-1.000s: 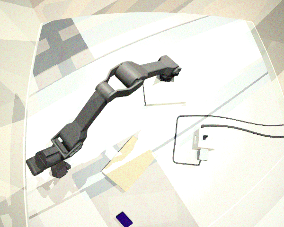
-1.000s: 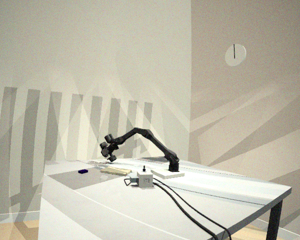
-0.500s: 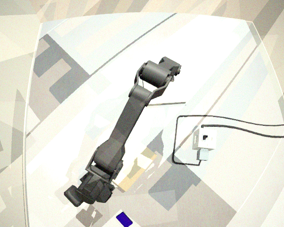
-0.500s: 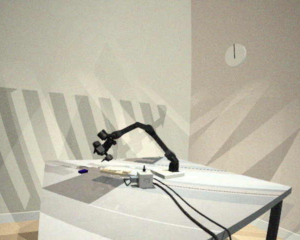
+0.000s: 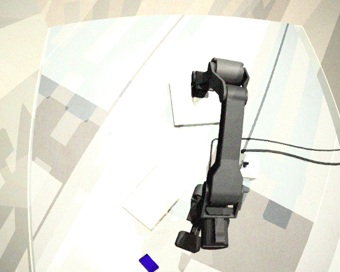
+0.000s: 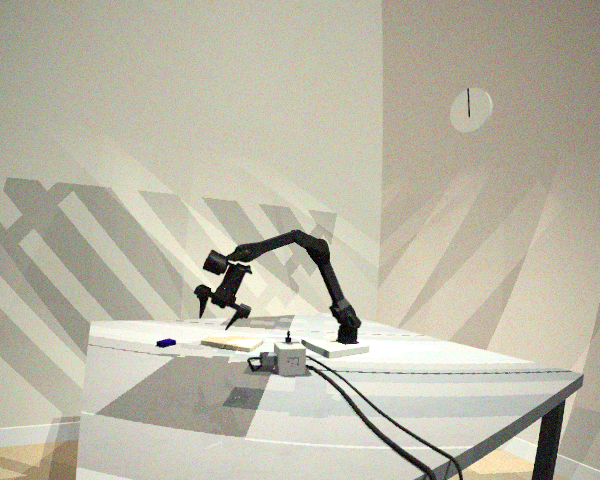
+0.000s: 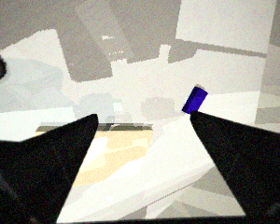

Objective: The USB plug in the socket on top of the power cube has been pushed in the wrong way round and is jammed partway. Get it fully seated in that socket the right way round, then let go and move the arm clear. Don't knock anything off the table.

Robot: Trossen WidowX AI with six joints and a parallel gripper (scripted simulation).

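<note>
My gripper tip is now 19 cm past the dark USB plug and 19 cm to the right of it. From my gripper tip the other things lie so: flat tan board 9 cm behind, 9 cm to the right, 9 cm below; then blue block 14 cm ahead, 11 cm to the right, 9 cm below.
</note>
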